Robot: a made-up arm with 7 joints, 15 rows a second.
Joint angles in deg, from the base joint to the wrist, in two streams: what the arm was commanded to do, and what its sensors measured. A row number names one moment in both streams.
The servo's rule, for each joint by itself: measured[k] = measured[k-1] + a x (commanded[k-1-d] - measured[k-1]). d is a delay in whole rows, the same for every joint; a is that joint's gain. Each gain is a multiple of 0.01, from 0.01 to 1. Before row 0 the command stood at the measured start. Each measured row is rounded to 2 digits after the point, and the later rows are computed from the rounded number. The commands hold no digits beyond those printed.
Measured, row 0:
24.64 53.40 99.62 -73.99 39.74 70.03 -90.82
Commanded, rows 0 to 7:
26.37 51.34 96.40 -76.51 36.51 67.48 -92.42
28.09 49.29 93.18 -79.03 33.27 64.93 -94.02
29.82 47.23 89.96 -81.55 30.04 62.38 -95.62
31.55 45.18 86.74 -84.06 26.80 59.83 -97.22
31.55 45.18 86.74 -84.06 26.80 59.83 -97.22
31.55 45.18 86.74 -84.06 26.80 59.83 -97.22
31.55 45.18 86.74 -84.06 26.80 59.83 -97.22
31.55 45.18 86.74 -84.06 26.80 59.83 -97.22
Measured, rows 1 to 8:
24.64 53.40 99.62 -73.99 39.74 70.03 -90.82
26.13 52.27 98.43 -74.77 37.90 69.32 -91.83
27.82 50.63 96.49 -76.09 35.26 68.09 -93.21
29.54 48.76 94.07 -77.78 32.28 66.49 -94.73
31.27 46.79 91.36 -79.73 29.16 64.63 -96.30
31.51 45.90 89.65 -81.07 27.81 63.29 -96.88
31.54 45.50 88.57 -82.00 27.23 62.32 -97.09
31.55 45.32 87.89 -82.64 26.98 61.62 -97.17
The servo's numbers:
d 1
a 0.86 0.55 0.37 0.31 0.57 0.28 0.63

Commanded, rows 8 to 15:
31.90 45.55 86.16 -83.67 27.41 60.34 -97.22
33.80 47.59 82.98 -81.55 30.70 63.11 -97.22
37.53 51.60 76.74 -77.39 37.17 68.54 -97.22
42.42 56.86 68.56 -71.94 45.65 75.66 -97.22
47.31 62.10 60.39 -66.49 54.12 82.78 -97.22
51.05 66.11 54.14 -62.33 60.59 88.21 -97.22
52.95 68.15 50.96 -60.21 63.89 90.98 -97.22
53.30 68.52 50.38 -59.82 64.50 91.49 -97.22
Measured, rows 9 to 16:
31.55 45.24 87.46 -83.08 26.88 61.12 -97.20
31.85 45.41 86.98 -83.26 27.18 60.90 -97.21
33.53 46.61 85.50 -82.73 29.19 61.52 -97.22
36.97 49.35 82.26 -81.07 33.74 63.49 -97.22
41.66 53.48 77.19 -78.24 40.53 66.90 -97.22
46.52 58.22 70.97 -74.60 48.28 71.35 -97.22
50.42 62.56 64.74 -70.80 55.30 76.07 -97.22
52.60 65.63 59.64 -67.52 60.20 80.24 -97.22

